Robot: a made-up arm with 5 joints.
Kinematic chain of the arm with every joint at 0, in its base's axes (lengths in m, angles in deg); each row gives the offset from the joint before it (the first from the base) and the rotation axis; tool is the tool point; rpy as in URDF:
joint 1: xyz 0.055 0 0.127 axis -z
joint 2: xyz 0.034 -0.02 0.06 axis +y
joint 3: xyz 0.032 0 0.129 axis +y
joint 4: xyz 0.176 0 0.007 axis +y
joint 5: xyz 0.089 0.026 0 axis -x
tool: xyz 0 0 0 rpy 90 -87.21 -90
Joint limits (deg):
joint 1: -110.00..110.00
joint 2: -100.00..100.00
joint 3: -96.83..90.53
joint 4: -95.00..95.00
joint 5: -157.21..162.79
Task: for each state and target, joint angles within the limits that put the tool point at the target. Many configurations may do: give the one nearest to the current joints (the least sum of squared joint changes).
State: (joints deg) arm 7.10 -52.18 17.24 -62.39 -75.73
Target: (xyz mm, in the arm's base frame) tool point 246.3 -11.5 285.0
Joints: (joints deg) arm 5.23 -47.52 72.84 -64.50 -75.73
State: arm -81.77 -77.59 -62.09 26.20 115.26
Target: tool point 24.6 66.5 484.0
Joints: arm -109.86 -56.90 -15.84 53.32 115.26
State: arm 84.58 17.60 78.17 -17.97 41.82
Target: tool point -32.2 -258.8 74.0
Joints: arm 109.88 27.44 36.62 -23.78 41.82
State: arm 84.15 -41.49 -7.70 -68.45 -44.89
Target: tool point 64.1 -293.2 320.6
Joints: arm 89.39 -4.58 24.34 -58.24 -44.89
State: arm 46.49 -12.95 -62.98 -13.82 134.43
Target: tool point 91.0 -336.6 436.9
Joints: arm 84.91 25.31 -54.98 -7.49 134.43
